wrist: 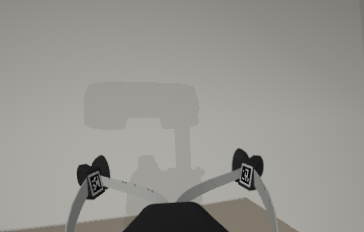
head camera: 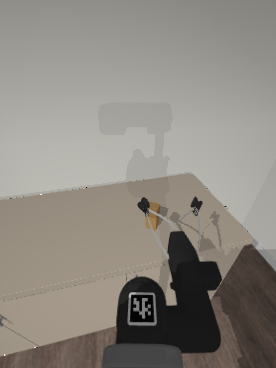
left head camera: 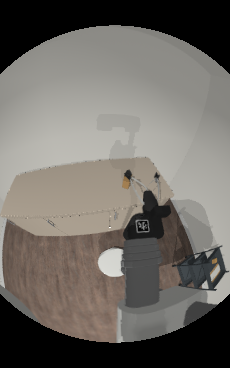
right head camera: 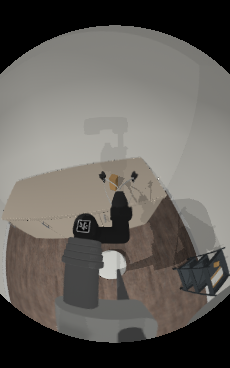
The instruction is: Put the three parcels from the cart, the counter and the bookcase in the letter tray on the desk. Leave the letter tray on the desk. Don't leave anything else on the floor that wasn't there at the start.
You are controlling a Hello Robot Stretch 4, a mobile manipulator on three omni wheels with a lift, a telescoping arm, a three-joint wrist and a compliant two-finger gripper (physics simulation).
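Seen in the pictures: hand, tool point: (wrist: pixel 171 169) (head camera: pixel 169 202) (left head camera: pixel 142 173) (right head camera: pixel 118 173); robot's base, link origin: (left head camera: pixel 113 261) (right head camera: pixel 110 263).
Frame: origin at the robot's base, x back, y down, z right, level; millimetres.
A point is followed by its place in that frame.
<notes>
An orange-brown parcel (head camera: pixel 154 220) @(x -613, y -951, z 57 mm) (left head camera: pixel 126 183) @(x -616, y -942, z 50 mm) (right head camera: pixel 113 182) @(x -612, y -977, z 53 mm) stands on the beige counter (head camera: pixel 75 225) @(x -642, y -882, z -342 mm) (left head camera: pixel 65 190) @(x -557, y -882, z -459 mm) (right head camera: pixel 60 195) @(x -544, y -882, z -417 mm) (wrist: pixel 245 215) @(x -984, y -882, z 323 mm), towards its right end. My gripper (head camera: pixel 170 205) @(x -461, y -1198, z 83 mm) (left head camera: pixel 142 175) @(x -461, y -1198, z 83 mm) (right head camera: pixel 118 176) @(x -461, y -1198, z 83 mm) (wrist: pixel 170 174) @(x -461, y -1198, z 83 mm) is open, with its fingers wide apart over the counter's right end. In the head camera view the left fingertip overlaps the parcel's upper left edge; the parcel does not show in the wrist view. Another small orange parcel (left head camera: pixel 214 261) @(x 270, y -680, z 1125 mm) (right head camera: pixel 216 263) @(x 254, y -682, z 1127 mm) lies on the dark cart. The desk, letter tray and bookcase do not show.
The dark metal cart (left head camera: pixel 187 274) @(x 450, y -104, z 1146 mm) (right head camera: pixel 188 280) @(x 495, y -105, z 1132 mm) stands on the floor to the right, beside my base. A pale wall rises behind the counter and bears my shadow. A round white disc (left head camera: pixel 111 262) @(x 5, y -187, z -30 mm) (right head camera: pixel 112 265) @(x 12, y -187, z 36 mm) shows at floor level near my arm.
</notes>
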